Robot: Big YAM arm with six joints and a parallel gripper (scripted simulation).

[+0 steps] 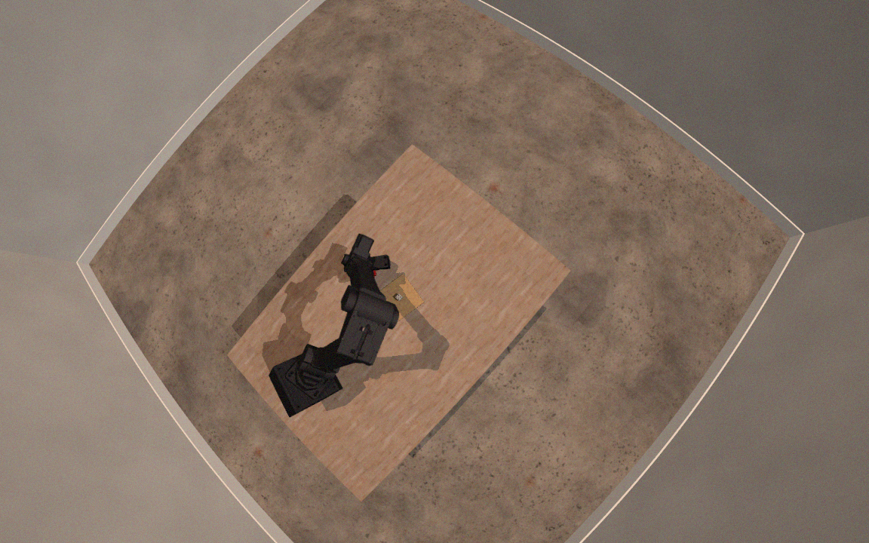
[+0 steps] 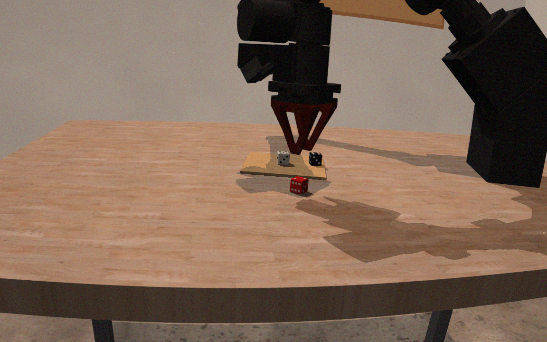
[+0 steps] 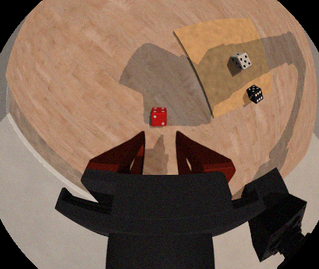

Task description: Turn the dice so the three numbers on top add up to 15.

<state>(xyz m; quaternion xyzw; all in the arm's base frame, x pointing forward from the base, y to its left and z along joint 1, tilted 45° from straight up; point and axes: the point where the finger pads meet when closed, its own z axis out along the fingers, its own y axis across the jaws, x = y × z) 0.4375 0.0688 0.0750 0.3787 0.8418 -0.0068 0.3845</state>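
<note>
My gripper is now 6 cm above the red die. Round my hand: tan mat: 4 cm behind, 14 cm to the right, 6 cm below; then black die: 10 cm behind, 12 cm to the right, 5 cm below; then white die: 4 cm behind, 14 cm to the right, 5 cm below.
</note>
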